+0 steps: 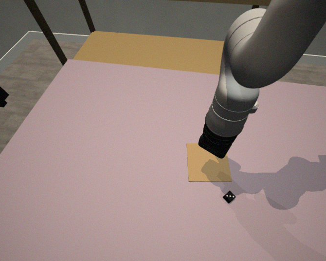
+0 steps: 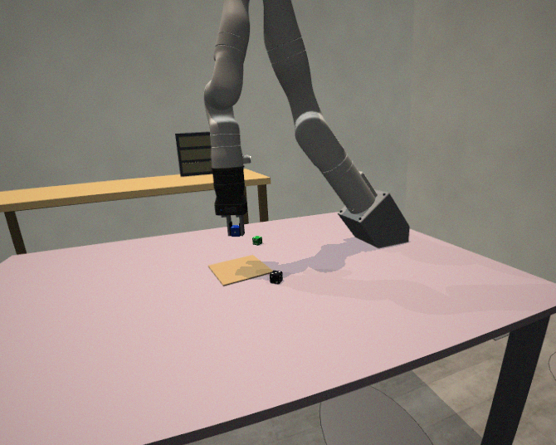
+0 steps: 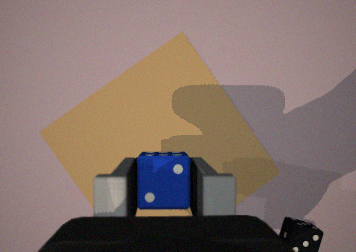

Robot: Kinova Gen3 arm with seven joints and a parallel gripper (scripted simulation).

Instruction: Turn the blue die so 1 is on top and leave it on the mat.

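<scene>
The tan mat lies 12 cm below my hand. Also, from my hand: blue die 1 cm below; then black die 11 cm to the left, 11 cm below, 6 cm behind; then green die 18 cm to the right, 11 cm below, 11 cm behind.
</scene>
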